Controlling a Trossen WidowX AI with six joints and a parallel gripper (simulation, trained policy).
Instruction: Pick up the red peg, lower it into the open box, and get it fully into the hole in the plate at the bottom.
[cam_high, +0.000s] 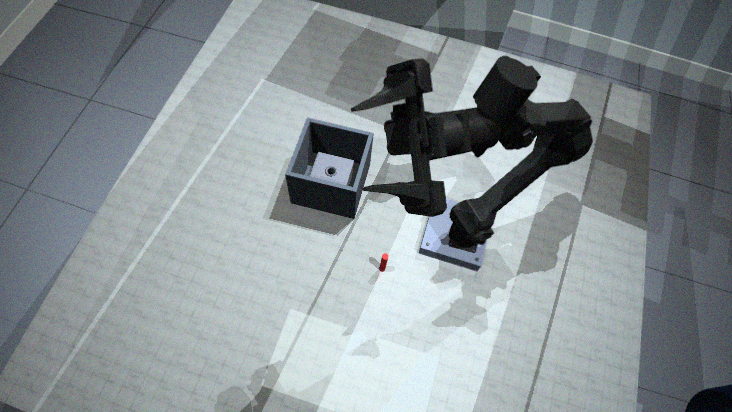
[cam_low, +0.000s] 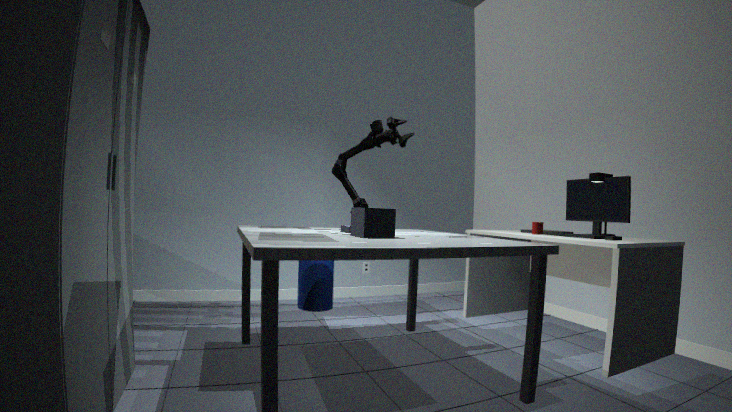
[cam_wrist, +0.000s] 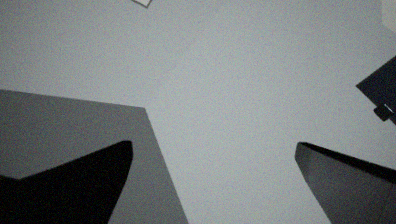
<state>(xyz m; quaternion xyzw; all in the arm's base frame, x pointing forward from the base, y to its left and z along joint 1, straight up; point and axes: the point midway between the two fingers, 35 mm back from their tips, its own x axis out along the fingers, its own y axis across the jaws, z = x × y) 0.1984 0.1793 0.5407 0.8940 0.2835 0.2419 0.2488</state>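
My gripper tip is 6 cm past the red peg, 8 cm to the left of it and 55 cm above it. From my gripper tip the other things lie so: light plate: 12 cm ahead, 26 cm to the right, 54 cm below.
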